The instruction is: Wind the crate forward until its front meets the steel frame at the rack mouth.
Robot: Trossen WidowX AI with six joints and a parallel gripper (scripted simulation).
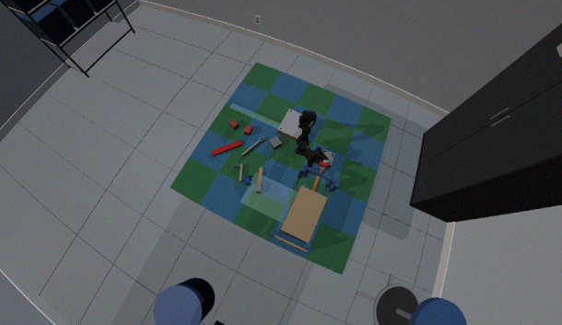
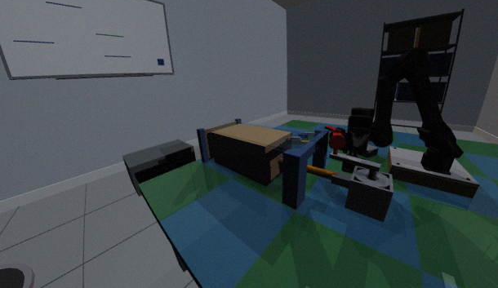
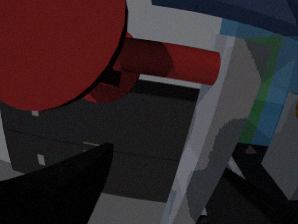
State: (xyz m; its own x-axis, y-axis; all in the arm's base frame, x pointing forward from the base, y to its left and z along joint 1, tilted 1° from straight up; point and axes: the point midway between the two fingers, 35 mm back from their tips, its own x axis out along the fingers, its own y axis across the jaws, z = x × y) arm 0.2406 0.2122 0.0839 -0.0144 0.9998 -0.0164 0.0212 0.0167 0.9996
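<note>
My gripper tip is now 1 cm short of the grey crank arm, 1 cm to the left of it and 1 cm above it. Round my gripper tip: red knob (5 cm ahead, 2 cm to the right, 2 cm above); then blue steel frame (11 cm ahead, 1 cm to the right, 3 cm below); then grey winch (6 cm behind, 1 cm to the right, 11 cm below).
</note>
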